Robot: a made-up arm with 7 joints. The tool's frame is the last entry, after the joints. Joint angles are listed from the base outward. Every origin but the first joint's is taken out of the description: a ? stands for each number. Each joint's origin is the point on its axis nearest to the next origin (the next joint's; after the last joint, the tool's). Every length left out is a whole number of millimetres.
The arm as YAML. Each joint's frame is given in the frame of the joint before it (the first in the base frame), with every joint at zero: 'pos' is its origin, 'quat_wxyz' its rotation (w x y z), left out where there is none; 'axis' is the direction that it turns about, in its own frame. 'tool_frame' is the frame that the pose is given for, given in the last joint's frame.
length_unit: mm
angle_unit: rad
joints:
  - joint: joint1
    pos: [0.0, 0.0, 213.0]
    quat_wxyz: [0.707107, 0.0, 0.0, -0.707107]
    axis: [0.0, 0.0, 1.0]
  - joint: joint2
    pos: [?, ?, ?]
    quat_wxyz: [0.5, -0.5, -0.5, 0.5]
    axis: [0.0, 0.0, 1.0]
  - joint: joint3
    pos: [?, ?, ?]
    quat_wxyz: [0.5, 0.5, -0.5, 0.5]
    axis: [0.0, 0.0, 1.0]
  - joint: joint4
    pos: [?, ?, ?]
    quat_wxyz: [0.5, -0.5, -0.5, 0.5]
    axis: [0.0, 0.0, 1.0]
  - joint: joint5
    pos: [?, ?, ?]
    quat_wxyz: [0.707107, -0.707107, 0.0, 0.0]
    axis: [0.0, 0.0, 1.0]
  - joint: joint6
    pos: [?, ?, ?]
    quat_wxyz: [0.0, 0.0, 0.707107, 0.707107]
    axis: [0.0, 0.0, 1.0]
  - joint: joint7
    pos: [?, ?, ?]
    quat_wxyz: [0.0, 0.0, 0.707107, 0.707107]
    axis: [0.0, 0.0, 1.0]
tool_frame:
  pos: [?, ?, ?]
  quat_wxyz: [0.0, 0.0, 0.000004, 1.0]
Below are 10 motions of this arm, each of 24 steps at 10 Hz.
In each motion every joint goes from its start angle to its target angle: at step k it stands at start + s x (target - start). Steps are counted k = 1, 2, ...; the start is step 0. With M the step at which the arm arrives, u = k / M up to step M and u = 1 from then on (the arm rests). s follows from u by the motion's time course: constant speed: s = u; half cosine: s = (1 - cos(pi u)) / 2; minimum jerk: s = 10 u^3 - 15 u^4 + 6 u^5.
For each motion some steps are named. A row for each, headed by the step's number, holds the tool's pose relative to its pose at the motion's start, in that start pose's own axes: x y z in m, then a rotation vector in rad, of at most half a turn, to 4 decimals.
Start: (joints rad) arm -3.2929 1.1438 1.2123 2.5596 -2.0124 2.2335 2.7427
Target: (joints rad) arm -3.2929 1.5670 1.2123 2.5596 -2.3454 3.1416 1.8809
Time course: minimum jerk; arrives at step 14
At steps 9, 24:
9: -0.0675 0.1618 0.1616 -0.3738 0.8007 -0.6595
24: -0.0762 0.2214 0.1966 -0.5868 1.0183 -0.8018

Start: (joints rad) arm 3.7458 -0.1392 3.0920 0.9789 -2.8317 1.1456 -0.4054
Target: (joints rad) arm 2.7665 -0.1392 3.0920 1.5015 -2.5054 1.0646 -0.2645
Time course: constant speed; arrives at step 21
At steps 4, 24:
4: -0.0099 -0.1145 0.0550 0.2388 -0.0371 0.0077
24: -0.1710 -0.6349 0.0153 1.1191 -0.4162 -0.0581

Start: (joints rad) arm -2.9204 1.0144 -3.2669 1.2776 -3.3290 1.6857 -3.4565
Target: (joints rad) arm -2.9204 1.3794 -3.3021 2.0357 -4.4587 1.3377 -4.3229
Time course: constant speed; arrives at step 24
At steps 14, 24:
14: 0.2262 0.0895 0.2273 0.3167 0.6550 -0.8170
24: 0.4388 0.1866 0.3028 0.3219 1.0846 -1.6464

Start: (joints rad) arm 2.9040 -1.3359 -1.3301 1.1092 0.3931 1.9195 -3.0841
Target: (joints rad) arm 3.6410 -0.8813 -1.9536 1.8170 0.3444 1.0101 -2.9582
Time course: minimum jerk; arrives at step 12
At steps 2, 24:
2: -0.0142 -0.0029 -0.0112 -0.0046 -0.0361 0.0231
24: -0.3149 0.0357 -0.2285 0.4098 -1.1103 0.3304

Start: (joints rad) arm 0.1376 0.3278 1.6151 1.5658 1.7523 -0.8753 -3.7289
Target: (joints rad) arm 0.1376 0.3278 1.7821 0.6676 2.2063 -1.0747 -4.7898
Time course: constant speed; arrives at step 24
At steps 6, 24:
6: 0.0616 -0.0889 -0.0025 0.2124 0.1031 -0.3755
24: 0.1149 -0.3638 -0.1024 0.7742 0.5888 -1.5271

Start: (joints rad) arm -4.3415 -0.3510 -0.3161 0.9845 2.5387 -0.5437 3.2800
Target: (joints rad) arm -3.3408 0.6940 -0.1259 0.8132 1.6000 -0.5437 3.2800
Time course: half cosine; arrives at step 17
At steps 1, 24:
1: 0.0018 -0.0041 0.0035 0.0034 -0.0048 -0.0180
24: -0.1601 -0.6171 0.1354 0.2811 0.0966 -2.3293

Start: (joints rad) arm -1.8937 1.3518 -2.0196 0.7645 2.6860 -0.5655 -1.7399
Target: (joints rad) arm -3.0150 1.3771 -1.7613 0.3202 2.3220 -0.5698 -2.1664
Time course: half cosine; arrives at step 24
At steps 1, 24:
1: -0.0007 0.0002 0.0017 -0.0061 -0.0005 -0.0051
24: -0.1267 0.2269 0.1881 -1.2410 -0.7875 -1.0963

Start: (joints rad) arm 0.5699 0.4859 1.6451 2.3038 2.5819 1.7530 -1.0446
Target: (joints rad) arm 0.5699 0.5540 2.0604 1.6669 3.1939 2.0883 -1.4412
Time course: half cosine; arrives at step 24
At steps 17, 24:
17: -0.1266 0.0495 -0.1322 0.1494 0.7715 -0.1154
24: -0.1733 0.0522 -0.1551 0.1082 0.9490 -0.1652

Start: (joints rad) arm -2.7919 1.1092 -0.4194 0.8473 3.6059 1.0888 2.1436
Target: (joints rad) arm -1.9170 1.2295 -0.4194 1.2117 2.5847 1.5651 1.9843
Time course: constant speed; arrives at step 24
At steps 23, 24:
23: 0.4328 -0.2206 -0.3188 0.0084 1.9823 -0.6959
24: 0.4380 -0.2342 -0.3448 0.0151 2.0709 -0.7141

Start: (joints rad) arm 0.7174 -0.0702 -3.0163 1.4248 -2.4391 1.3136 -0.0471
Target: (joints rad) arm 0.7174 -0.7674 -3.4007 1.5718 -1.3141 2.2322 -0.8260
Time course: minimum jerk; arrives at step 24
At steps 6, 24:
6: 0.0295 -0.0494 0.0113 0.1471 -0.0678 -0.1189
24: 0.1321 -0.4532 -0.1018 1.3887 -0.5329 -1.5527

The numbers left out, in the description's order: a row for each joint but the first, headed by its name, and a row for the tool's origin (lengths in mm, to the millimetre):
joint2: 0.0 0.0 0.0
joint3: 0.0 -450.0 0.0
joint4: 0.0 -52.0 0.0
joint5: -92.0 405.0 0.0
joint6: 0.0 0.0 0.0
joint7: 83.0 106.0 0.0
tool: 0.0 0.0 0.0

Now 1 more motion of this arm.
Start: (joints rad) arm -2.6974 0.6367 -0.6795 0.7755 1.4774 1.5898 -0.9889
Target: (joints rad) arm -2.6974 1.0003 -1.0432 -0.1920 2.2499 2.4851 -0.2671
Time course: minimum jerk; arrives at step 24
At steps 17, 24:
17: -0.2553 0.1268 -0.0281 0.9329 0.6487 1.0916
24: -0.2985 0.1176 -0.0310 1.0936 0.7989 1.1259

